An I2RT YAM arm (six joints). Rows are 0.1 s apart.
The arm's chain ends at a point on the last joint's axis. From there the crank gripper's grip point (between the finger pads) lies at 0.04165 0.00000 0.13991 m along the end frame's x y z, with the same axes.
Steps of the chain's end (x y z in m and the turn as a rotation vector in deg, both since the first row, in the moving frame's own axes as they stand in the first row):
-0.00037 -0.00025 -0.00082 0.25 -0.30 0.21
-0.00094 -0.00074 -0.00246 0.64 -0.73 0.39
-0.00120 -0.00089 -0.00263 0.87 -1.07 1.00
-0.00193 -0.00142 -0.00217 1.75 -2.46 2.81
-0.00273 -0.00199 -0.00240 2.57 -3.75 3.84
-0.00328 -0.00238 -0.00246 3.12 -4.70 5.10
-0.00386 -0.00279 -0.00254 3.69 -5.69 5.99
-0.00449 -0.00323 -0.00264 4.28 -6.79 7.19
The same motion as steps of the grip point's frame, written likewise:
-0.00110 -0.00071 -0.00060 0.25 -0.30 0.21
-0.00272 -0.00203 -0.00195 0.64 -0.73 0.39
-0.00381 -0.00232 -0.00189 0.87 -1.07 1.00
-0.00792 -0.00382 -0.00055 1.75 -2.46 2.81
-0.01184 -0.00584 -0.00006 2.57 -3.75 3.84
-0.01469 -0.00688 0.00037 3.12 -4.70 5.10
-0.01766 -0.00828 0.00074 3.69 -5.69 5.99
-0.02094 -0.00965 0.00109 4.28 -6.79 7.19

